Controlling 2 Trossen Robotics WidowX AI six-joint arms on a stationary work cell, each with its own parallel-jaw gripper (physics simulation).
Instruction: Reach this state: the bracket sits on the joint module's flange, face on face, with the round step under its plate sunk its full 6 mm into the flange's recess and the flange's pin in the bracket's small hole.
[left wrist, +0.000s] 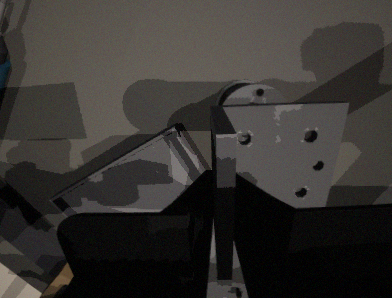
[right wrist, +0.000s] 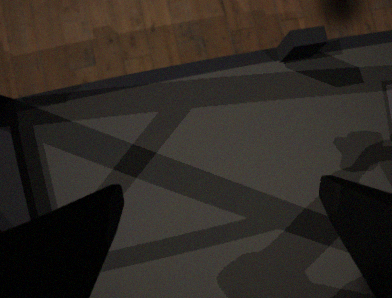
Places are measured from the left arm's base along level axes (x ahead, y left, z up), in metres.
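Pixels of known places: left gripper, fingertip midpoint: (left wrist: 217, 177); right gripper, fingertip midpoint: (right wrist: 220, 190).
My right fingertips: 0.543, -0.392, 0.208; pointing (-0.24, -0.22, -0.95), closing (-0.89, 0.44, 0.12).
Observation:
Behind a point stands the place of what it marks, as x, y, z.
The grey bracket (left wrist: 285, 150) @[0.411, 0.010, 0.081] is held in the left wrist view; its plate with several small holes faces the camera, and its narrow upright wall stands between the fingers. My left gripper (left wrist: 217, 177) @[0.374, 0.027, 0.081] is shut on that wall. A round grey disc (left wrist: 247, 94) @[0.421, 0.030, 0.010], which looks like the joint module's flange, shows past the plate's upper edge, with a small dark spot on it. The plate hides its lower part, and the gap between them cannot be judged. The rest of the module is hidden. My right gripper (right wrist: 220, 190) @[0.543, -0.392, 0.208] is open and empty; the bracket does not show in its view.
A tilted grey box-like part (left wrist: 125, 172) @[0.245, 0.066, -0.046] lies left of the bracket, partly behind the left finger. A tan piece (left wrist: 61, 282) @[0.031, 0.039, 0.000] shows at the lower left. In the right wrist view a dark block (right wrist: 304, 44) @[0.341, -0.455, 0.007] sits at the table's dark edge (right wrist: 150, 77) @[0.536, -0.524, -0.050], beyond which is wooden floor (right wrist: 150, 35).

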